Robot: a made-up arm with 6 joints.
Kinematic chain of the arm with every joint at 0, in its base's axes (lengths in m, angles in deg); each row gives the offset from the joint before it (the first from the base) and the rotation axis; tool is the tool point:
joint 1: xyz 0 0 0.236 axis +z
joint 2: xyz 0 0 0 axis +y
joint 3: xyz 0 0 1.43 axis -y
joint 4: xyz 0 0 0 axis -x
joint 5: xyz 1.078 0 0 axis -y
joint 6: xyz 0 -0.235 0 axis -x
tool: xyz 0 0 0
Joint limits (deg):
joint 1: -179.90..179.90
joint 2: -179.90..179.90
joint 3: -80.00..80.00
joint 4: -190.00..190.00
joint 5: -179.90..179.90
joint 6: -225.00..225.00
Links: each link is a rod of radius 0.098 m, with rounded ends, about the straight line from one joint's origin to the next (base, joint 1, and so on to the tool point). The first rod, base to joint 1, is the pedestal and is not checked.
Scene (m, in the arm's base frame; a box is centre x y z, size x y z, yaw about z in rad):
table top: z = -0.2
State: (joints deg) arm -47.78 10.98 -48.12 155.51 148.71 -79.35
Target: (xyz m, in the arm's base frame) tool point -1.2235 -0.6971 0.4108
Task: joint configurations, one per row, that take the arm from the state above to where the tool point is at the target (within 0.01 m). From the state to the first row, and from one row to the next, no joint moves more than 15 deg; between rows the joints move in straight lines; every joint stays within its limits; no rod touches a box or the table.
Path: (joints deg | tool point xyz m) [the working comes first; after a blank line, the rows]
Joints at the target: -157.77 37.77 -31.48 140.93 148.71 -79.35
Straight joint move there: clear.

1: -61.53 14.33 -46.04 153.69 148.71 -79.35 | 0.6511 -0.7588 0.7360
2: -75.28 17.68 -43.96 151.86 148.71 -79.35 | 0.4657 -0.9570 0.7025
3: -89.03 21.03 -41.88 150.04 148.71 -79.35 | 0.2223 -1.1050 0.6645
4: -102.78 24.37 -39.80 148.22 148.71 -79.35 | -0.0642 -1.1863 0.6222
5: -116.52 27.72 -37.72 146.39 148.71 -79.35 | -0.3748 -1.1893 0.5755
6: -130.27 31.07 -35.64 144.57 148.71 -79.35 | -0.6873 -1.1076 0.5246
7: -144.02 34.42 -33.56 142.75 148.71 -79.35 | -0.9780 -0.9412 0.4696
8: -157.77 37.77 -31.48 140.93 148.71 -79.35 | -1.2235 -0.6971 0.4108

